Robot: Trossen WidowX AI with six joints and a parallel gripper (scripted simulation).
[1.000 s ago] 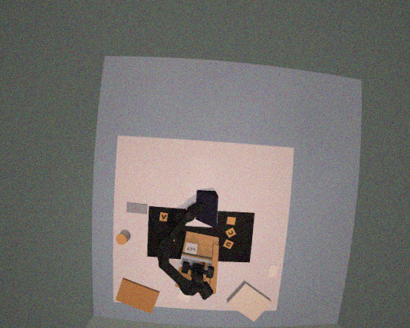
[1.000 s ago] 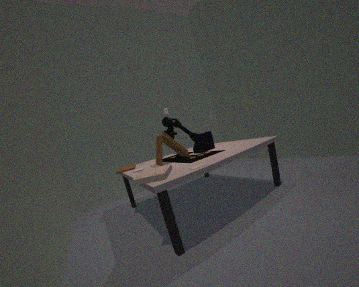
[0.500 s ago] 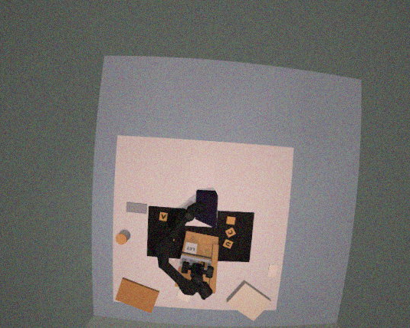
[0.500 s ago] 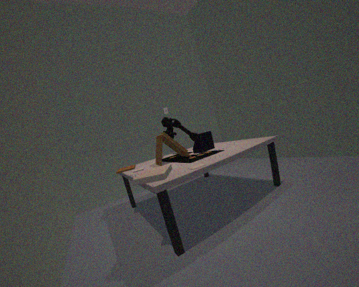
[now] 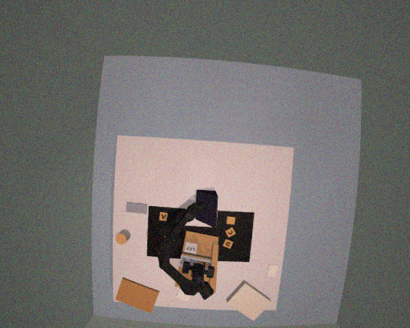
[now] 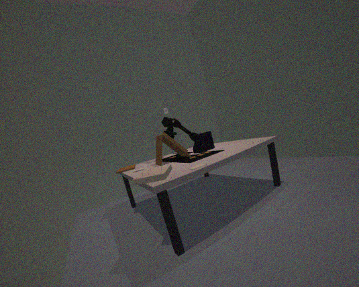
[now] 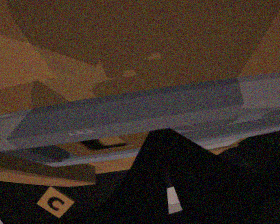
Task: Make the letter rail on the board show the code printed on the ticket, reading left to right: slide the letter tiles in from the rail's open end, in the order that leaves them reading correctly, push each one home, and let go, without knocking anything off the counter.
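My gripper tip is 5 cm past the white ticket, 6 cm to the left of it and 8 cm above it. The rest, counted from my gripper tip: grey block: 25 cm behind, 49 cm to the right, 17 cm below; black mat: 15 cm behind, 1 cm to the right, 17 cm below; letter tile: 3 cm to the left.
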